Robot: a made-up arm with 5 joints.
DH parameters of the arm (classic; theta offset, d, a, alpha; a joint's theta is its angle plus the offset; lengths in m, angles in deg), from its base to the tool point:
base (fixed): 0 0.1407 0 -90
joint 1: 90 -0.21 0.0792 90
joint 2: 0 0.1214 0.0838 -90
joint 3: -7.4 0 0.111 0
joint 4: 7.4 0.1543 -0.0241 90
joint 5: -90 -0.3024 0.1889 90
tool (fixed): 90 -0.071 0 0
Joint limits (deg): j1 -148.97..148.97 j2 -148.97..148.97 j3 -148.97..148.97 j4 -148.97..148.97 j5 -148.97..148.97
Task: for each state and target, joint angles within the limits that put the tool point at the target. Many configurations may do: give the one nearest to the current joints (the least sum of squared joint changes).
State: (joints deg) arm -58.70 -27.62 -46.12 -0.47 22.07
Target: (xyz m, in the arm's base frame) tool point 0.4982 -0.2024 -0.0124
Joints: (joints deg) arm -66.51 -0.89 -45.76 5.44 25.53
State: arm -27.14 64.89 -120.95 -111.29 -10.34
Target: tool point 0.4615 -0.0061 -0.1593
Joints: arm 7.30 61.57 -77.14 -83.52 -32.14
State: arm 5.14 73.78 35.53 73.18 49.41
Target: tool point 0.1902 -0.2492 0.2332
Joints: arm 8.88 50.11 47.11 93.70 62.00
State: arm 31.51 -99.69 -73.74 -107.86 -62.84
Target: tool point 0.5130 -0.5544 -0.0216
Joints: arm 5.59 -98.97 -65.55 -113.51 -90.71
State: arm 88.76 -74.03 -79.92 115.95 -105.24
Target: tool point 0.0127 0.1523 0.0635
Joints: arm 76.18 -44.17 -106.49 137.80 -126.31
